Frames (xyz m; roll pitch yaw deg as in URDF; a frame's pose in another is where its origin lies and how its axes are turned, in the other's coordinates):
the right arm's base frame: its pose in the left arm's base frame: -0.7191 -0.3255 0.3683 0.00 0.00 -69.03
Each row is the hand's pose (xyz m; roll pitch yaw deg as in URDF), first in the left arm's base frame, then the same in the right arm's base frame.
Working: the left arm's base frame: its pose in the right arm's base frame: -0.0466 0.7880 -0.3683 0.00 0.00 69.03

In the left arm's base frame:
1: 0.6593 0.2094 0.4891 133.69 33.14 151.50
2: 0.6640 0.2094 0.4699 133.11 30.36 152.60
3: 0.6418 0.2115 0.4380 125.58 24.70 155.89
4: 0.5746 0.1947 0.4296 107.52 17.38 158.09
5: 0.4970 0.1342 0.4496 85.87 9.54 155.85
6: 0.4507 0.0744 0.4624 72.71 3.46 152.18
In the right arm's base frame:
1: -0.0062 1.4785 0.1208 133.69 33.14 -139.47
2: -0.0045 1.4829 0.1016 133.11 30.36 -138.37
3: -0.0144 1.4629 0.0697 125.58 24.70 -135.08
4: -0.0228 1.3942 0.0613 107.52 17.38 -132.88
5: 0.0060 1.3001 0.0813 85.87 9.54 -135.12
6: 0.0452 1.2354 0.0941 72.71 3.46 -138.79

